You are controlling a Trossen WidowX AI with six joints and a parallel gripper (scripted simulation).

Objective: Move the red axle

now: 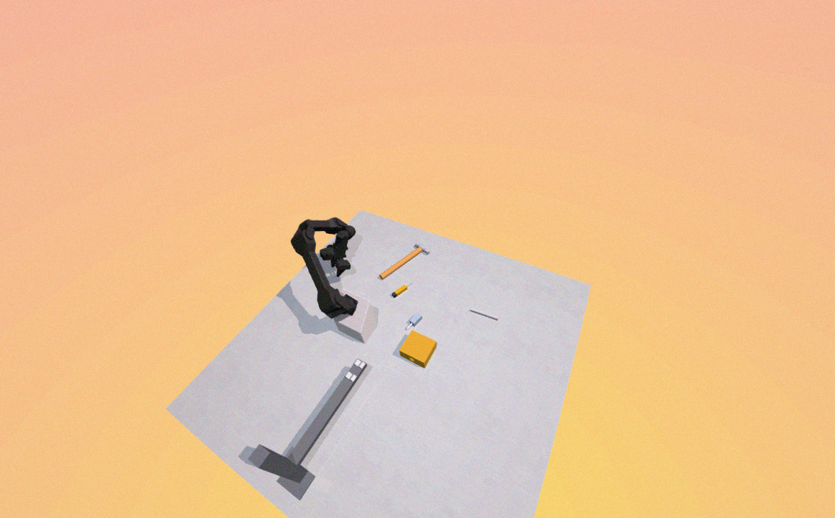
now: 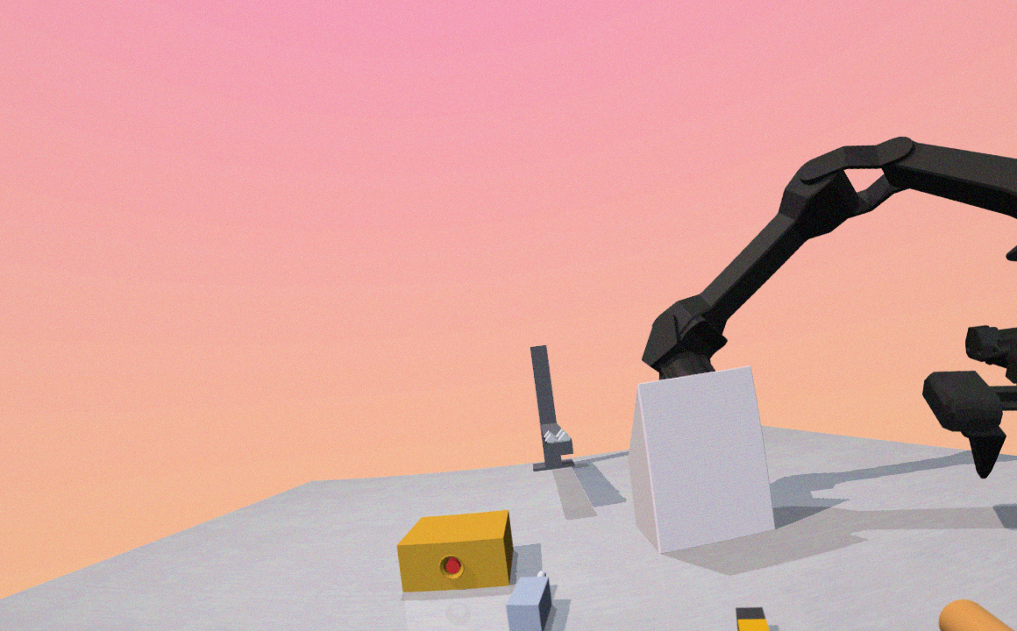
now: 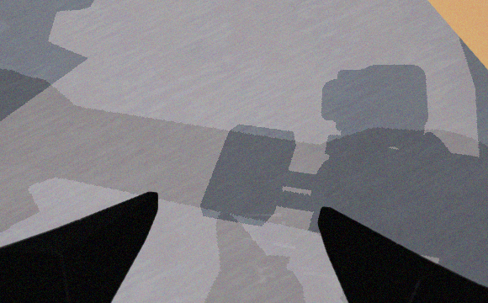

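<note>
My gripper tip is 47 cm short of the blue-grey block, 2 cm to the left of it and 3 cm above it. The rest, counted from my gripper tip: thin grey rod (70 cm ahead, 18 cm to the left, 4 cm below); yellow beam (55 cm ahead, 11 cm to the right, 2 cm below); yellow-handled tool (32 cm ahead, 10 cm to the left, 3 cm below).
</note>
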